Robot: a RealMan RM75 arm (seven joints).
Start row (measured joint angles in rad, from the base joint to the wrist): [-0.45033 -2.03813 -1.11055 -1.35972 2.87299 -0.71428 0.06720]
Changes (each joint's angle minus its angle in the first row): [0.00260 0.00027 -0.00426 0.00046 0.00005 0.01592 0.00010]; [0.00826 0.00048 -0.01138 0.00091 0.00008 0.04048 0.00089]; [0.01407 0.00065 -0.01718 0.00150 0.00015 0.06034 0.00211]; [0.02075 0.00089 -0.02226 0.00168 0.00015 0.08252 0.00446]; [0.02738 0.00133 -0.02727 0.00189 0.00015 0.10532 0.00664]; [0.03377 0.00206 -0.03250 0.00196 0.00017 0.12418 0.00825]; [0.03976 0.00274 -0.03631 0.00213 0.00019 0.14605 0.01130]
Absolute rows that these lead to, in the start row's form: [-0.44773 -2.03786 -1.11481 -1.35926 2.87304 -0.69836 0.06730]; [-0.44207 -2.03765 -1.12193 -1.35881 2.87307 -0.67380 0.06809]; [-0.43626 -2.03748 -1.12773 -1.35822 2.87314 -0.65394 0.06931]; [-0.42958 -2.03724 -1.13281 -1.35804 2.87314 -0.63176 0.07166]; [-0.42295 -2.03680 -1.13782 -1.35783 2.87314 -0.60896 0.07384]; [-0.41656 -2.03607 -1.14305 -1.35776 2.87316 -0.59010 0.07545]; [-0.41057 -2.03539 -1.14686 -1.35759 2.87318 -0.56823 0.07850]
